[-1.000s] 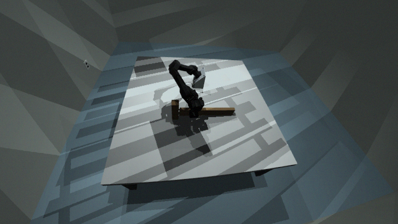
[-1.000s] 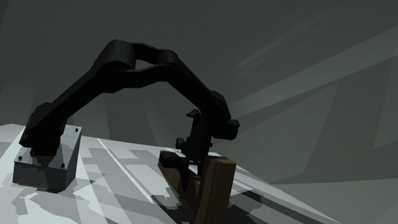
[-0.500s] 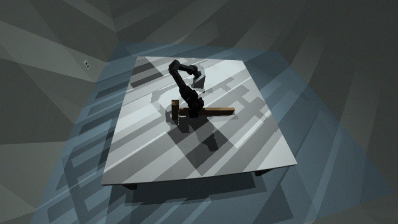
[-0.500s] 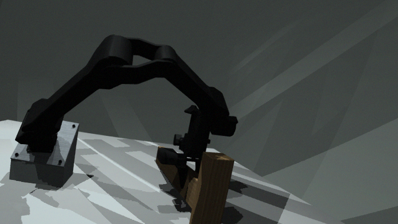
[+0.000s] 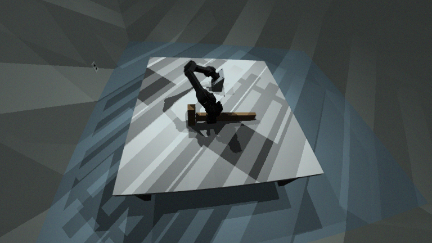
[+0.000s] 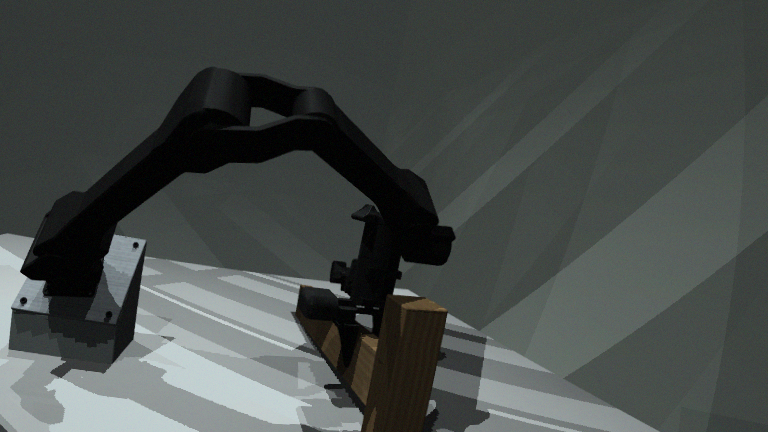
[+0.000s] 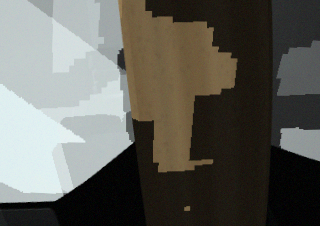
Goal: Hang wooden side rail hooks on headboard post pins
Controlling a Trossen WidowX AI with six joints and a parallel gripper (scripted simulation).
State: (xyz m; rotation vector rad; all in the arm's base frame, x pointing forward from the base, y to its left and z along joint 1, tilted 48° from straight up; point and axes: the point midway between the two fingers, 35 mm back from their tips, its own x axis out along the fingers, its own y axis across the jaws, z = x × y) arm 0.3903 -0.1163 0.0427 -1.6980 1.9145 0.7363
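My gripper tip is now 12 cm to the left of the wooden post and 4 cm below it.
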